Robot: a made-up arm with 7 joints.
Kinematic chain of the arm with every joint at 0, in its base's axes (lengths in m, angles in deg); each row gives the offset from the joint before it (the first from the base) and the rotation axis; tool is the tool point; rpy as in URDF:
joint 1: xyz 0 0 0 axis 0.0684 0.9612 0.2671
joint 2: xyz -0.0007 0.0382 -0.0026 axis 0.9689 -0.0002 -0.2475
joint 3: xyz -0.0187 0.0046 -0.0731 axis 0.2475 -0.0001 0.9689
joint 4: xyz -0.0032 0 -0.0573 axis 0.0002 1 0
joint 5: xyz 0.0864 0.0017 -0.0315 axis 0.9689 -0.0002 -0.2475
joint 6: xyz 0.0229 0 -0.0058 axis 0.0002 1 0
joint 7: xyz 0.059 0 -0.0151 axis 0.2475 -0.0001 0.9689
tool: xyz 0 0 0 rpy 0 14.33 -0.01
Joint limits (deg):
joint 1: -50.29..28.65
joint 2: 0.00..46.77
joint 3: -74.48..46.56
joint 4: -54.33..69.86
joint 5: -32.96..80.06
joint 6: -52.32..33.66
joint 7: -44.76..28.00
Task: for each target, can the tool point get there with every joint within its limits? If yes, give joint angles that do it. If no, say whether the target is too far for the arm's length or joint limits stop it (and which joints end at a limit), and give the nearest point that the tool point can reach.
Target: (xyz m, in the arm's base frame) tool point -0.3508 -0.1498 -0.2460
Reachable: no: too far | nearest point -0.1966 -0.0475 -0.2050 | short by 0.190 m
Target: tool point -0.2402 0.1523 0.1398
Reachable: no: joint limits stop it (at a limit: joint 1, joint 2, joint 3, joint 4, joint 5, joint 6) | nearest point 0.0103 0.0811 0.0713 | short by 0.269 m
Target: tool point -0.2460 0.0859 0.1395
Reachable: no: joint limits stop it (at a limit: joint 1, joint 2, joint 3, joint 4, joint 5, joint 6) | nearest point 0.0103 0.0811 0.0713 | short by 0.265 m
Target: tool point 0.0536 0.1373 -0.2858
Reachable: yes | joints -9.01 17.63 -0.84 59.97 30.74 18.38 8.66
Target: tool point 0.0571 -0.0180 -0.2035
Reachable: yes | joints 16.99 7.76 -26.57 9.83 22.39 -39.48 1.65
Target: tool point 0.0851 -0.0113 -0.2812
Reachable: yes | joints -22.37 13.46 -64.41 45.25 -18.52 11.18 -25.46
